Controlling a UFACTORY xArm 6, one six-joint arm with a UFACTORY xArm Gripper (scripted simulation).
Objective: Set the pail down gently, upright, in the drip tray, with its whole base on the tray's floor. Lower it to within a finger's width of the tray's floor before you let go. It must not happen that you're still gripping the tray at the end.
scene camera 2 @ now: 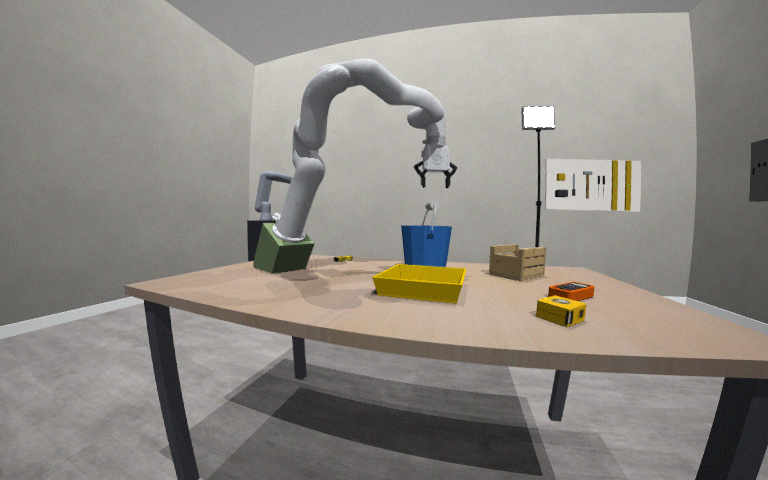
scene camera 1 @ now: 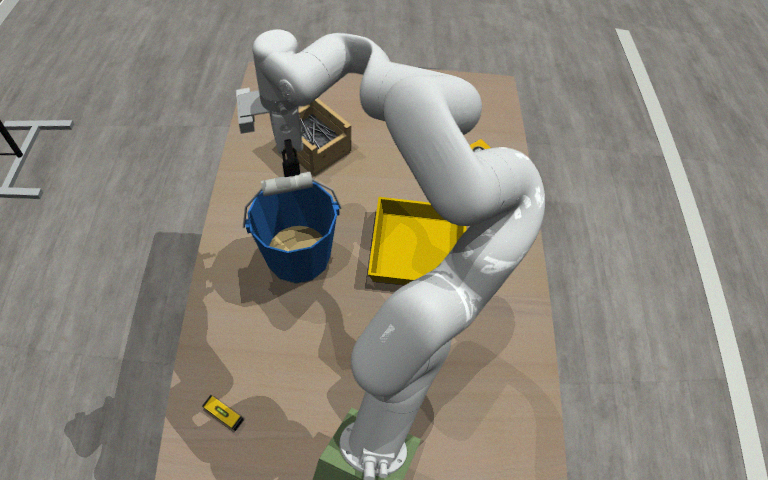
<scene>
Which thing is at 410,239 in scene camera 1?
A yellow drip tray.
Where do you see a blue pail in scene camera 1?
At 286,226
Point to a blue pail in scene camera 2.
423,245
</scene>
